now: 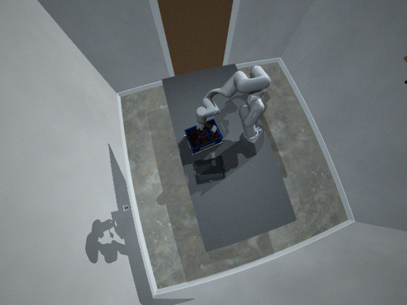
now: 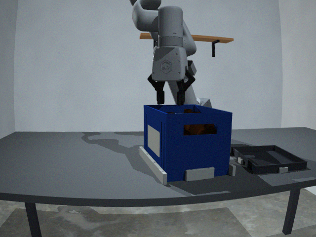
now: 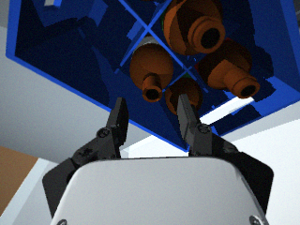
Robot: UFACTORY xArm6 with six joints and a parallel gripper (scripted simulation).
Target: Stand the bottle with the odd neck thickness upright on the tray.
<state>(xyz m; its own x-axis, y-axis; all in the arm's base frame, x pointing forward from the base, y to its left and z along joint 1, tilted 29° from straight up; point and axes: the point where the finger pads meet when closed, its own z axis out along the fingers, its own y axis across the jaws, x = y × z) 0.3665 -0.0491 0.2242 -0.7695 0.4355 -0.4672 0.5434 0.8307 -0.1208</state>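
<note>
Now: hand 12 cm above the bottle. The rest, counted from my hand: blue crate (12 cm below, 4 cm to the left); then dark tray (33 cm to the left, 19 cm below, 1 cm ahead).
</note>
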